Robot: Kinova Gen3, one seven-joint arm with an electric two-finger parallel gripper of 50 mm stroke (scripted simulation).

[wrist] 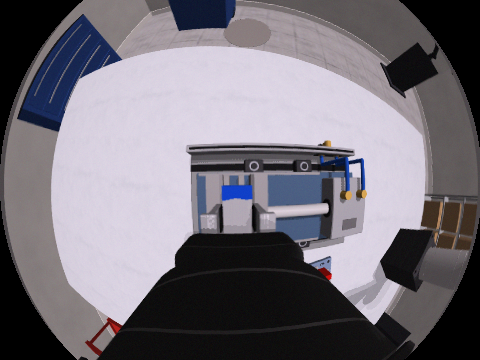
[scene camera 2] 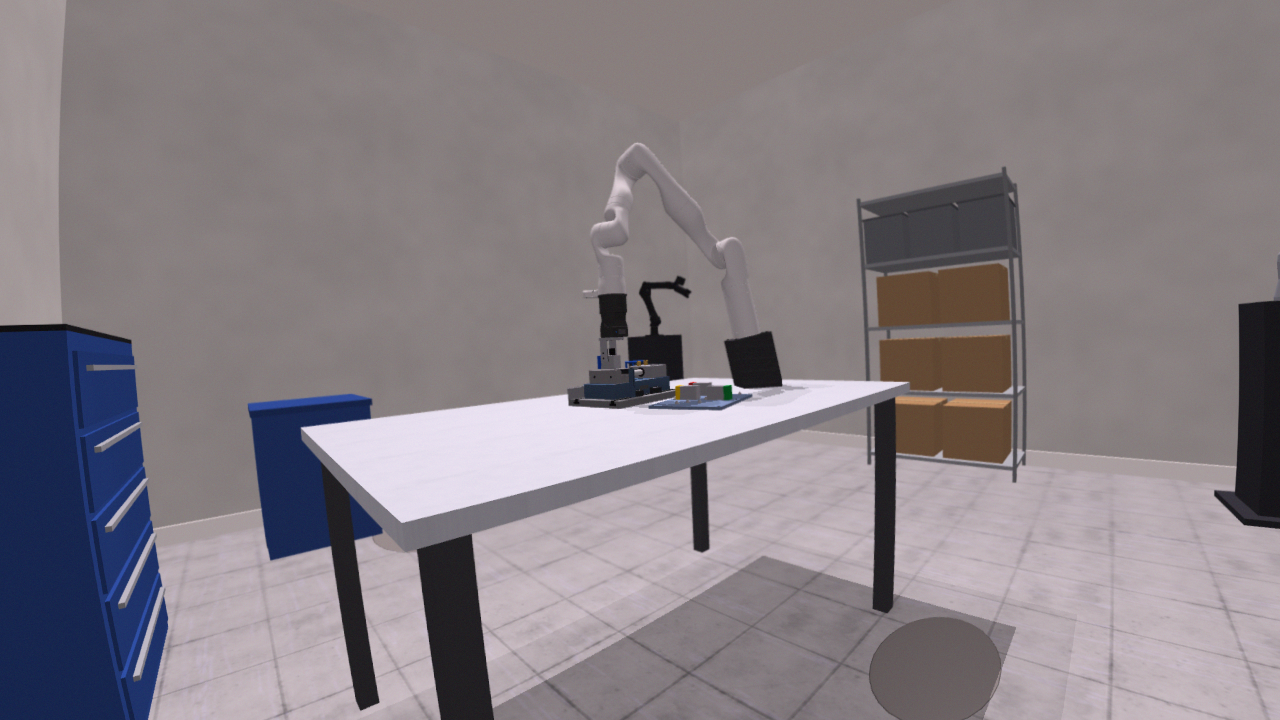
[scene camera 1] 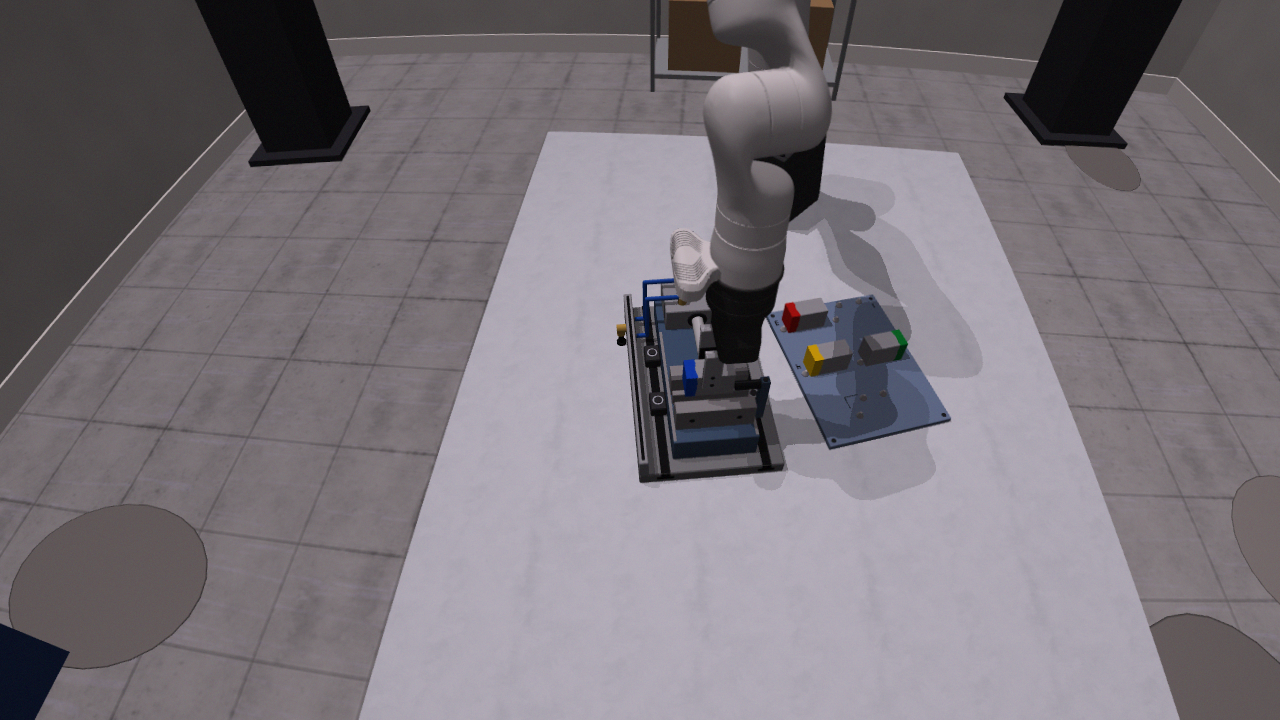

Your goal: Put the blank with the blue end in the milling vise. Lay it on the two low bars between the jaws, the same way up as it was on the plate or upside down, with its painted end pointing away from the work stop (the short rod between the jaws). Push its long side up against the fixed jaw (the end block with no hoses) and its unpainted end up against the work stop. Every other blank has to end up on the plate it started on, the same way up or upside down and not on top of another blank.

Observation:
I see my gripper [scene camera 1: 708,375], a green-ended blank [scene camera 1: 889,346], a red-ended blank [scene camera 1: 802,315], a yellow-ended blank [scene camera 1: 834,356], a blue-ended blank [scene camera 1: 692,375], a fixed jaw [scene camera 1: 713,412] and a blue plate [scene camera 1: 911,403].
The blue-ended blank is seen too in the wrist view [wrist: 236,200]. My gripper is seen too in the wrist view [wrist: 237,213] and in scene camera 2 [scene camera 2: 609,361]. The blue plate is seen too in scene camera 2 [scene camera 2: 668,404]. The wrist view does not show the green-ended blank, which is hidden by my gripper. The wrist view misses the yellow-ended blank, which is hidden by my gripper.

